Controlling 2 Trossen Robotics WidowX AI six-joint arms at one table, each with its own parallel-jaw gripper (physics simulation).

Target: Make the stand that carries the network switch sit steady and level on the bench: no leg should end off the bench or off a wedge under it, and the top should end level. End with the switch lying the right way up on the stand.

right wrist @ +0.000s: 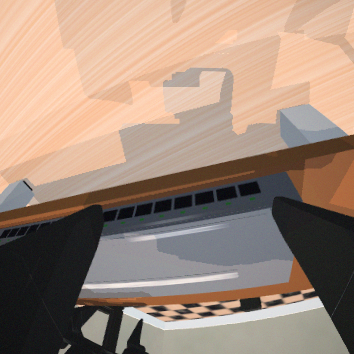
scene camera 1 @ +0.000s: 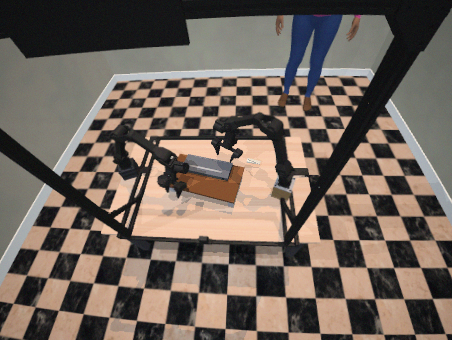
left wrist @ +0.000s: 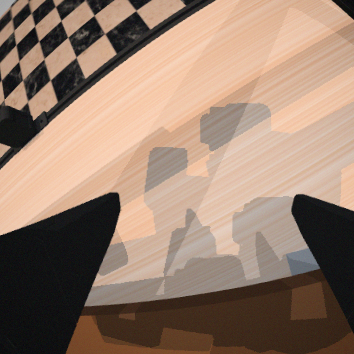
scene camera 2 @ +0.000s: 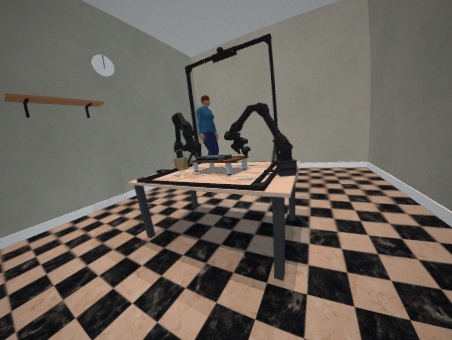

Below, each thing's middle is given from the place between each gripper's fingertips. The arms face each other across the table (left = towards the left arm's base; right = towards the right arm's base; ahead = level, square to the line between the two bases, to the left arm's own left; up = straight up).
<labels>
The brown stand [scene camera 1: 223, 190] is 150 mm ahead of my left hand, 150 mm to the right of it and 40 mm below it. Round my left hand: grey network switch [scene camera 1: 204, 166]: 200 mm ahead, 150 mm to the right, 20 mm above.
The grey network switch is 6 cm behind my right hand, 9 cm to the left of it and 2 cm below it. The rest, counted from my right hand: brown stand 12 cm behind, 10 cm to the left, 8 cm below.
</labels>
